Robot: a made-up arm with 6 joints.
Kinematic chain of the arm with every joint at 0, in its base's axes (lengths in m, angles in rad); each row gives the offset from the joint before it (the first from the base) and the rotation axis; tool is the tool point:
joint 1: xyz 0 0 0.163 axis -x
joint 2: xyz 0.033 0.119 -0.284 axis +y
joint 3: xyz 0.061 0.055 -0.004 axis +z
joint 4: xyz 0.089 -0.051 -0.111 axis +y
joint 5: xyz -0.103 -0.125 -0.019 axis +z
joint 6: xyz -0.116 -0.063 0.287 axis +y
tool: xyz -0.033 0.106 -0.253
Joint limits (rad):
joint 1: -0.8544..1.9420
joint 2: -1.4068..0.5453
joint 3: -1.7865..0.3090
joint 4: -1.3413..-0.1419
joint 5: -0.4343..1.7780
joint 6: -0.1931..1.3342
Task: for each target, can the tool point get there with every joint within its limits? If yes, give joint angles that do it. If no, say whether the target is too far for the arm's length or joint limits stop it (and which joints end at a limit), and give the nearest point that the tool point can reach.
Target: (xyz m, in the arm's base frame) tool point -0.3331 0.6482 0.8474
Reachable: no: joint limits stop it (at a limit: joint 1, joint 2, joint 3, joint 6) | nearest point -0.2244 0.5265 0.5122 | short by 0.373 m
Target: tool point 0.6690 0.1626 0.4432
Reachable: no: joint limits stop it (at a limit: joint 1, joint 2, joint 3, joint 4, joint 5) | nearest point 0.5182 0.4373 0.3086 | short by 0.341 m
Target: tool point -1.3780 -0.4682 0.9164
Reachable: no: too far | nearest point -0.4813 -0.4026 0.4256 | short by 1.024 m
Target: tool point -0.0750 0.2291 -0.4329
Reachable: yes | joints -0.0303 -0.6359 -1.3616 -0.4712 1.1840 0.1048
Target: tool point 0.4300 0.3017 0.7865
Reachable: no: joint limits stop it (at a limit: joint 1, joint 2, joint 3, joint 5, joint 6) | nearest point 0.3093 0.4791 0.4571 | short by 0.393 m
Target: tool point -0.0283 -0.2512 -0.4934
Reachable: yes | joints 0.6467 -0.5490 -1.3039 -0.8721 0.8598 0.2126
